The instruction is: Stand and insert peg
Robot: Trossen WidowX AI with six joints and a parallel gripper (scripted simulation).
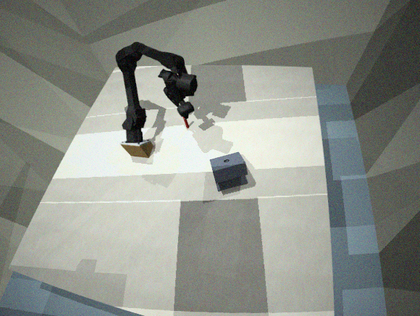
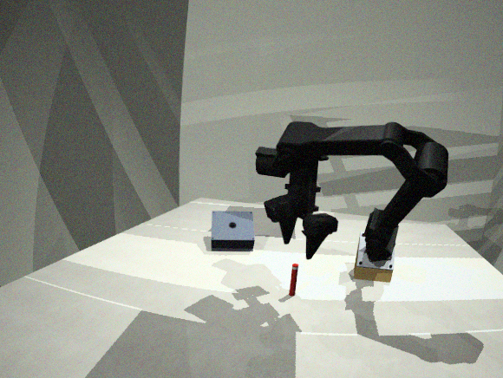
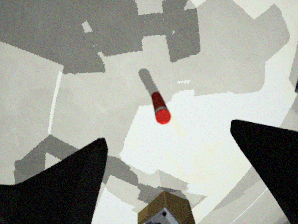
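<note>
Right now the red peg is 60 mm below my gripper tip. From my gripper tip the other things lie so: sloped panel 260 mm to the right, 200 mm ahead, 60 mm below.
</note>
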